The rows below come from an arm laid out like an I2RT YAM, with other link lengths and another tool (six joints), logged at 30 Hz.
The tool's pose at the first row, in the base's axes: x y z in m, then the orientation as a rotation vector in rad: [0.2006, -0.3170, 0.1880, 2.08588, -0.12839, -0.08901]
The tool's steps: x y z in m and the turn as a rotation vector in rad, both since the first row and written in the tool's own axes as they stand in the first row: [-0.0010, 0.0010, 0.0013, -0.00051, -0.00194, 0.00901]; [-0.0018, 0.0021, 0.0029, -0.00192, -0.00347, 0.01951]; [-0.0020, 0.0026, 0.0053, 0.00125, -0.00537, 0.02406]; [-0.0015, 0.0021, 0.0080, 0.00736, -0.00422, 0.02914]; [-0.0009, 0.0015, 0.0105, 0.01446, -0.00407, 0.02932]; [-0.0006, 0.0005, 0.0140, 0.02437, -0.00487, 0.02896]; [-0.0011, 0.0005, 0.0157, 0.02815, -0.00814, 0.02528]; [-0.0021, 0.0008, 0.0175, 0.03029, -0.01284, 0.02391]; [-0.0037, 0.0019, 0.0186, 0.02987, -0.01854, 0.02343]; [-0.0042, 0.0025, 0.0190, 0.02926, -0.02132, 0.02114]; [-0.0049, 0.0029, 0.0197, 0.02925, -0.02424, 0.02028]
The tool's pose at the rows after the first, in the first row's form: [0.1994, -0.3185, 0.1882, 2.08459, -0.13892, -0.08560]; [0.1984, -0.3203, 0.1884, 2.08224, -0.15068, -0.08089]; [0.1979, -0.3226, 0.1877, 2.08495, -0.15680, -0.07996]; [0.1981, -0.3247, 0.1859, 2.09060, -0.16185, -0.07537]; [0.1984, -0.3267, 0.1841, 2.09766, -0.16247, -0.07475]; [0.1983, -0.3292, 0.1815, 2.10756, -0.16333, -0.07530]; [0.1976, -0.3306, 0.1807, 2.11160, -0.16176, -0.08079]; [0.1964, -0.3322, 0.1801, 2.11374, -0.16335, -0.08645]; [0.1947, -0.3335, 0.1805, 2.11321, -0.16630, -0.09275]; [0.1941, -0.3340, 0.1808, 2.11274, -0.16555, -0.09709]; [0.1933, -0.3348, 0.1808, 2.11272, -0.16644, -0.10068]
